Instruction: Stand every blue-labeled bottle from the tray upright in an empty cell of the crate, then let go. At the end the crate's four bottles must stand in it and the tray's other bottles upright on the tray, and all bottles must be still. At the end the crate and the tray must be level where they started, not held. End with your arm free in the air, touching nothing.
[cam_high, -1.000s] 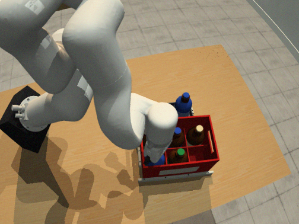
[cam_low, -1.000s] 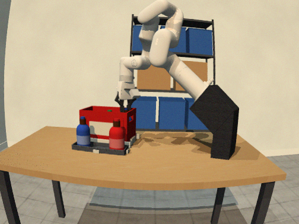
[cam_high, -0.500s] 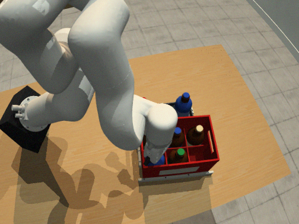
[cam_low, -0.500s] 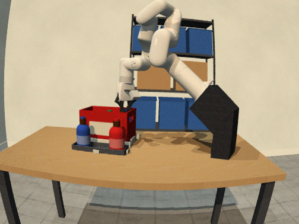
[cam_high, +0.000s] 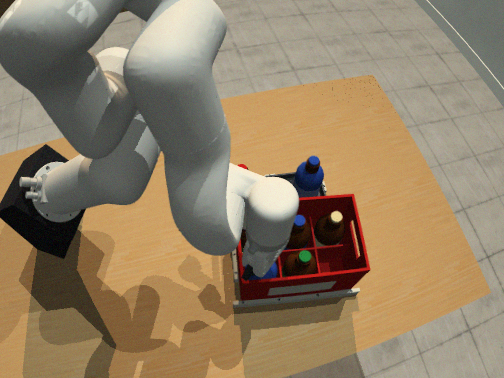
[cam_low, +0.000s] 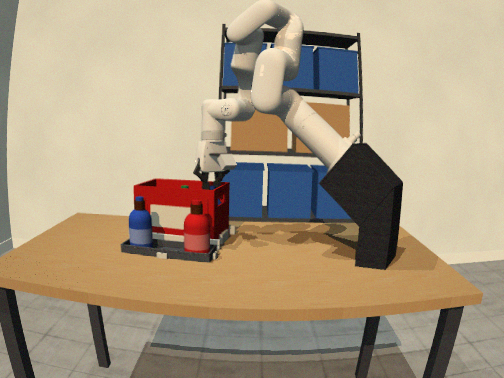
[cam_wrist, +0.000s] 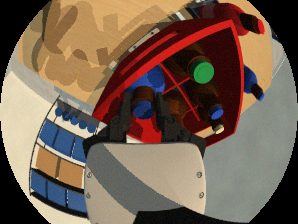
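My gripper is now 10 cm short of the red crate, 1 cm to the right of it and 8 cm above it. The rest, counted from my hand: red-labeled bottle (6 cm ahead, 22 cm to the left, 8 cm below); dark tray (15 cm ahead, 20 cm to the left, 15 cm below).
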